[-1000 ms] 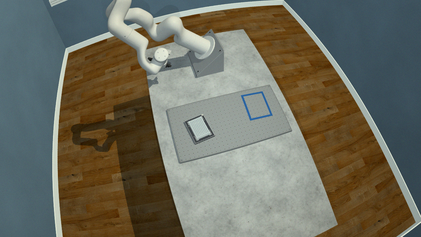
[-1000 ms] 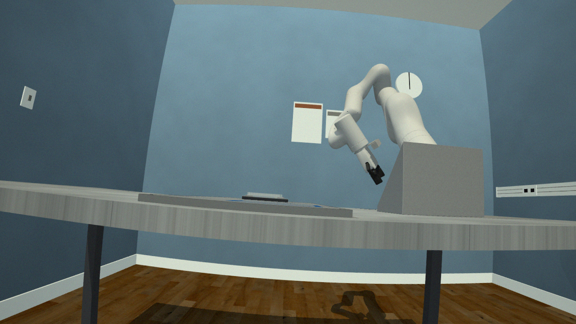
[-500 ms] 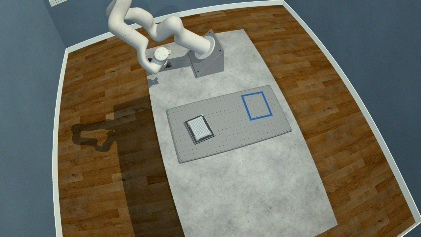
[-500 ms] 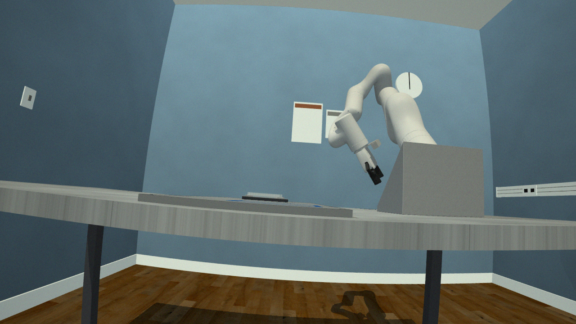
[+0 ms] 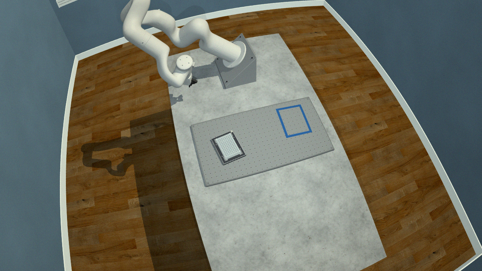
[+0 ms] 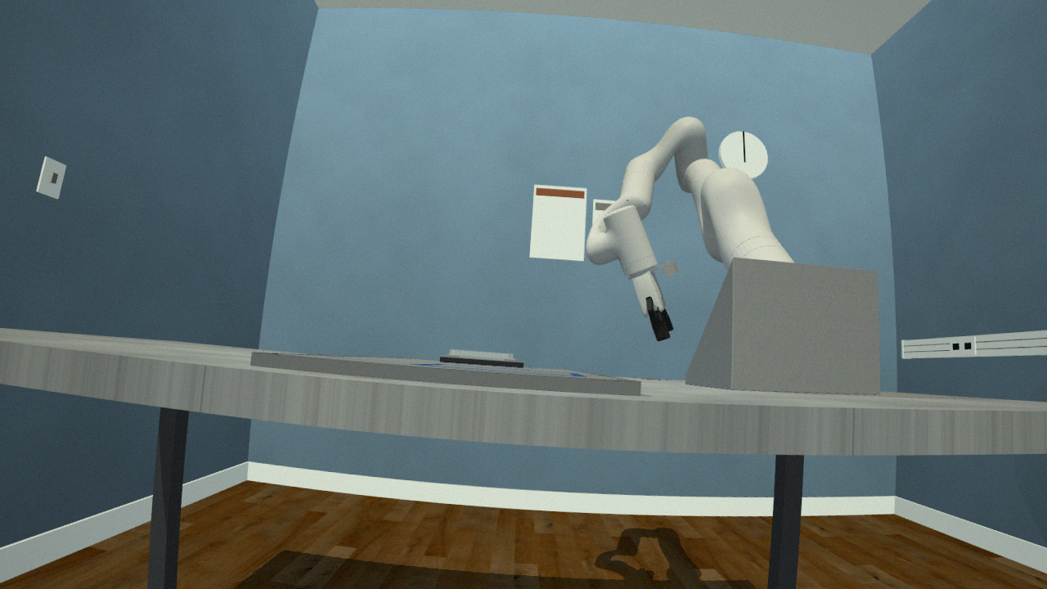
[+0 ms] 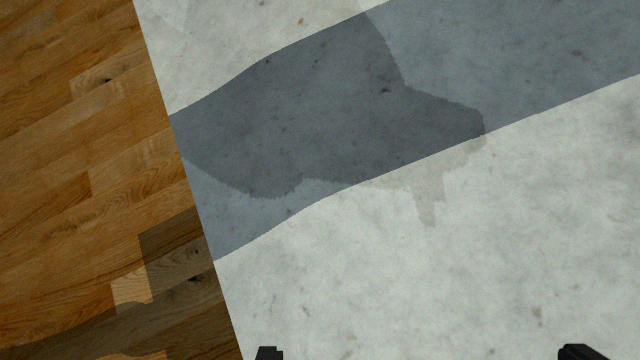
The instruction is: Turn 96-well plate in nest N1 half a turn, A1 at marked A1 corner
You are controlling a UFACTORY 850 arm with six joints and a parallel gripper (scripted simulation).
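The 96-well plate is 45 cm ahead of my hand, 9 cm to the left of it and 9 cm below it. Round my hand: dark plate nest 45 cm ahead, 10 cm below, 9 cm to the left.
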